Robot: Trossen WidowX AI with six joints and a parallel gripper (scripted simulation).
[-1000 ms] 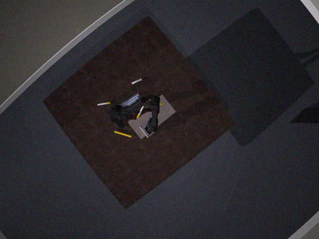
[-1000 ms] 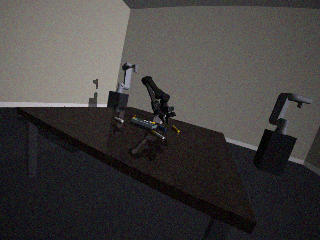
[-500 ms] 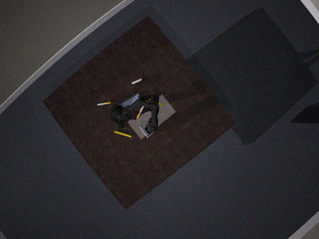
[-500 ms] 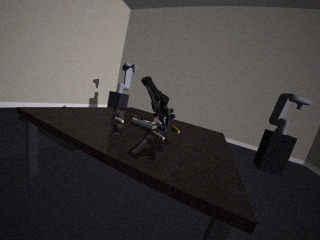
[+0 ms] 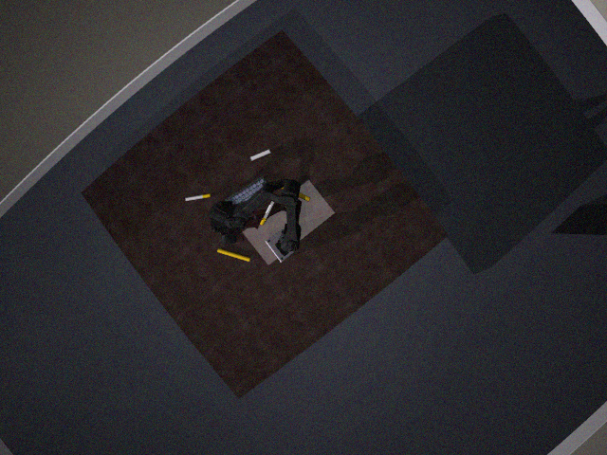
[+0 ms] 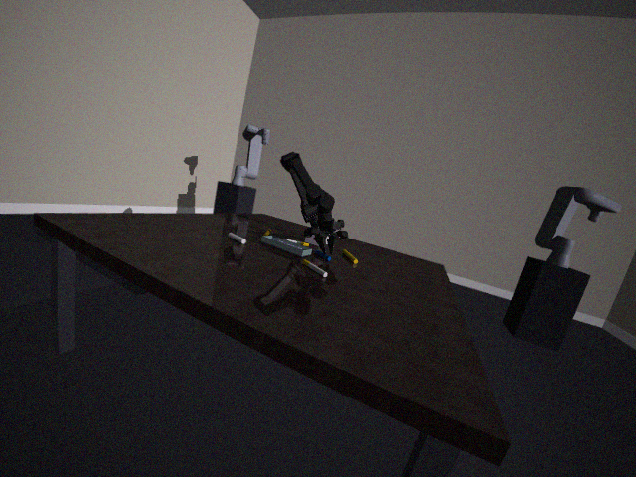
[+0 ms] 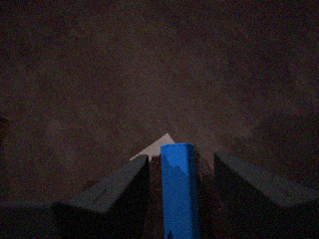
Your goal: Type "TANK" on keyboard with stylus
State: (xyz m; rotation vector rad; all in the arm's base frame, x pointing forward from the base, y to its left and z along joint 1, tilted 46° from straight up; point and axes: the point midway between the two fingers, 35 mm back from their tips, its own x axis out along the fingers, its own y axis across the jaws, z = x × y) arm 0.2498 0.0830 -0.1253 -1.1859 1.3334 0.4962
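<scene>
My gripper tip is 4 cm past the blue stylus, 6 cm to the left of it and 2 cm above it. Round my gripper tip: yellow pen: 15 cm behind, 5 cm to the left, 1 cm below.
</scene>
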